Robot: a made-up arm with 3 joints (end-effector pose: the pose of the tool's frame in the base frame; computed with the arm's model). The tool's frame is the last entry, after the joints.
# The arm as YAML. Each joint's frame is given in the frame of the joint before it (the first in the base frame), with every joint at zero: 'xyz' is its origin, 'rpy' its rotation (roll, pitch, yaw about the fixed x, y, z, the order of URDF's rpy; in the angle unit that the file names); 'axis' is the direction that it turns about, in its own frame. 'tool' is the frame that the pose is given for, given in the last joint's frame.
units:
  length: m
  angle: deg
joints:
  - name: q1
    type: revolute
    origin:
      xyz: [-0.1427, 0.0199, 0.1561]
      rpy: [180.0, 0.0, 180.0]
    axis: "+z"
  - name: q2
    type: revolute
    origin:
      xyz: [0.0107, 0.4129, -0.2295]
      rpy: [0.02, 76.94, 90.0]
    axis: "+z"
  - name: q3
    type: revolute
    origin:
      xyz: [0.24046, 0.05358, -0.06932]
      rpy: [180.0, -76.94, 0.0]
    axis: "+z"
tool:
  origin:
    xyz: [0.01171, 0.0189, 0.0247]
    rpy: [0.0, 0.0, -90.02]
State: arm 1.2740 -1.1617 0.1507
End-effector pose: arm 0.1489 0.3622 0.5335 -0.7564 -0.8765 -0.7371
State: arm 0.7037 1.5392 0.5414
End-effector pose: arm 0.2684 0.1106 0.3801 0.8790 1.2256 -0.4782
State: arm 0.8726 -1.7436 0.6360
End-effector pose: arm -0.0638 0.4468 0.3889 -1.1553 -1.2303 0.2169
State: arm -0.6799 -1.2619 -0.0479
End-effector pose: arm -0.5783 0.1536 0.5117 0.4514 -1.1841 0.8328
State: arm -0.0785 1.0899 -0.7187
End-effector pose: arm 0.0767 0.4172 0.4785 -0.4247 1.0075 -0.8233
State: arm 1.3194 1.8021 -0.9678
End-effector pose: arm 0.2419 -0.1287 0.2876 0.3950 2.2282 -1.8915
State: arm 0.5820 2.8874 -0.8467
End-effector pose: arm 0.0290 0.2648 0.1314 0.3891 -2.9148 0.7680
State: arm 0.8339 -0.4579 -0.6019
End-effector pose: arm 0.1068 0.3673 0.6524 -0.0554 -0.4767 -1.3071
